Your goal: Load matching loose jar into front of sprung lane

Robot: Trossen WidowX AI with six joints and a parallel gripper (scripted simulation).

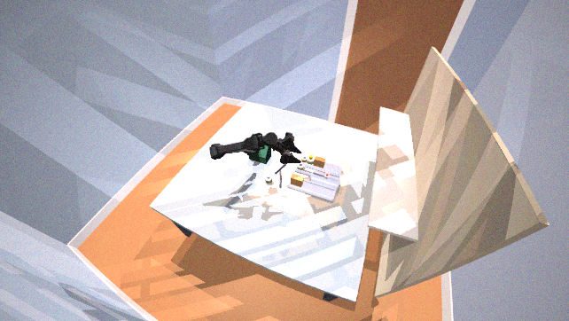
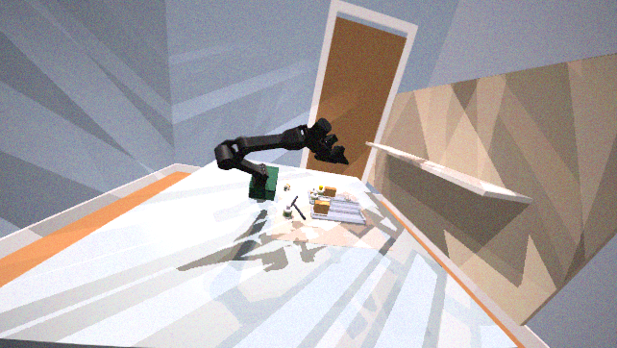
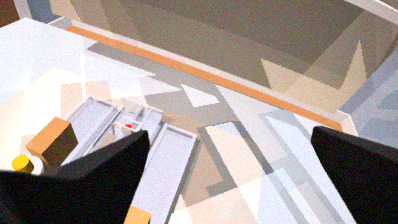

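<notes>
My gripper tip is now 280 mm above the grey-lidded jar, 270 mm to the right of it and 30 mm past it. The rest, counted from my gripper tip: lane rack (290 mm below, 150 mm to the left, 120 mm ahead).
</notes>
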